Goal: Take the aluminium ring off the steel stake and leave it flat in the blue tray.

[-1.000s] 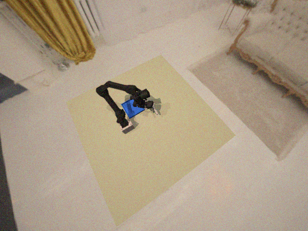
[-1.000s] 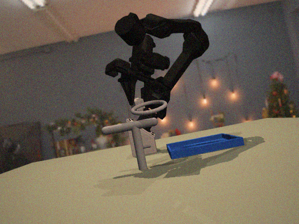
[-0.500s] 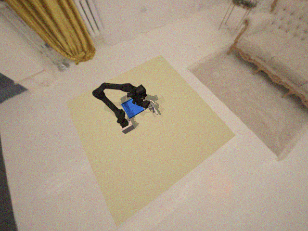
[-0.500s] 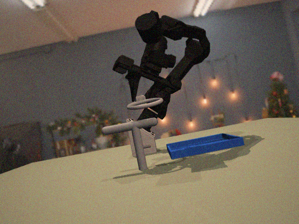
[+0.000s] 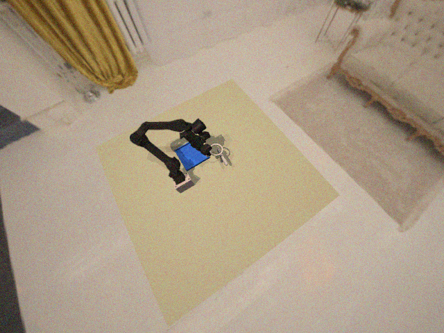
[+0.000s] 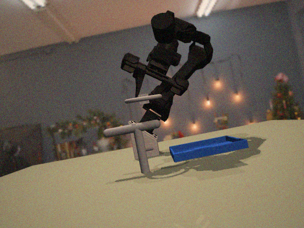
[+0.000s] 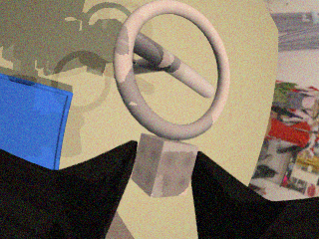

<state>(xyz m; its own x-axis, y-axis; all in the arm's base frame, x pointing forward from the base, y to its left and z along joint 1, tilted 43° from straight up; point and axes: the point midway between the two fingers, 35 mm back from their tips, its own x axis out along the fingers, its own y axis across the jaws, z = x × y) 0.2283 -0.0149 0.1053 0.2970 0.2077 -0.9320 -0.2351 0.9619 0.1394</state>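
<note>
Right now my gripper tip is 90 mm past the blue tray, 140 mm to the right of it and 160 mm above it. The rest, counted from my gripper tip: aluminium ring: 40 mm ahead, 10 mm to the left.
</note>
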